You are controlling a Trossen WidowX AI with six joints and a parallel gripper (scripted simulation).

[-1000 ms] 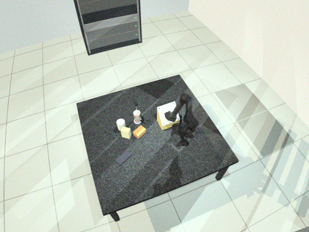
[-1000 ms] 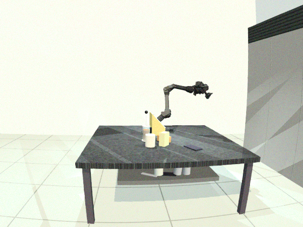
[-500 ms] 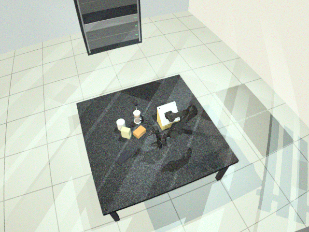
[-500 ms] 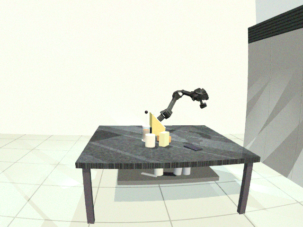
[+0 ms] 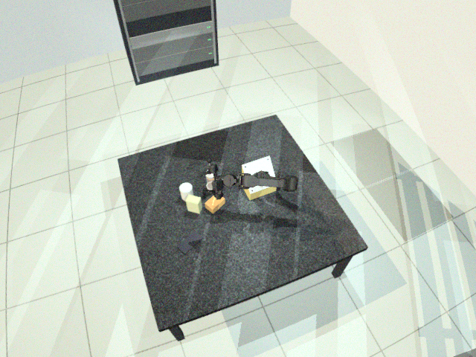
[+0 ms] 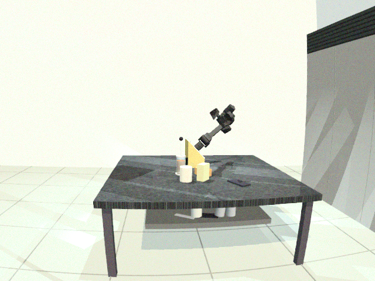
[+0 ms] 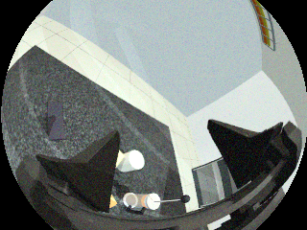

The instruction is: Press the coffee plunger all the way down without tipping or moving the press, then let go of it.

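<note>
Now: gripper tip 15 cm past the coffee press, 21 cm to the left of it and 24 cm above it. The rest, counted from my gripper tip: pale yellow block (4 cm ahead, 10 cm to the right, 31 cm below); orange block (9 cm behind, 7 cm to the right, 34 cm below).
</note>
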